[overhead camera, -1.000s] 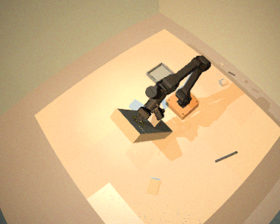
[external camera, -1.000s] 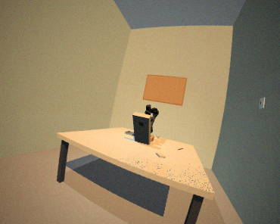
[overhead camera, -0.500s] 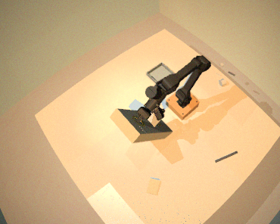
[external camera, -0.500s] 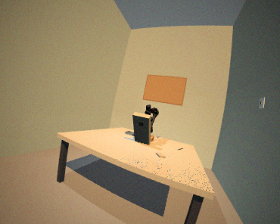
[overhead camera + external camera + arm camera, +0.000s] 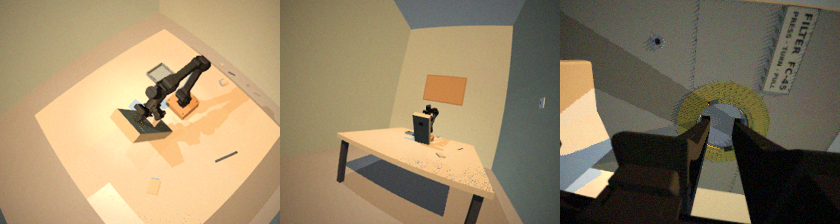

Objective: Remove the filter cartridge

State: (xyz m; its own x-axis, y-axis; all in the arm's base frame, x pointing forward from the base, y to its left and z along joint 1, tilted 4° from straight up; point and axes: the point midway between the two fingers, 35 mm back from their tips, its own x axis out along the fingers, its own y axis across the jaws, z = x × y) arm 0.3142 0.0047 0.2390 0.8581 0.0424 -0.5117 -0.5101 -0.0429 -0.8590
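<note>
My gripper tip is now 10 mm short of the round filter cartridge and 10 mm above it. The rest, counted from my gripper tip: service panel 80 mm below, 40 mm behind; grey tray 410 mm behind, 300 mm to the right, 250 mm below; small white cube 730 mm behind, 230 mm below, 40 mm to the left.
</note>
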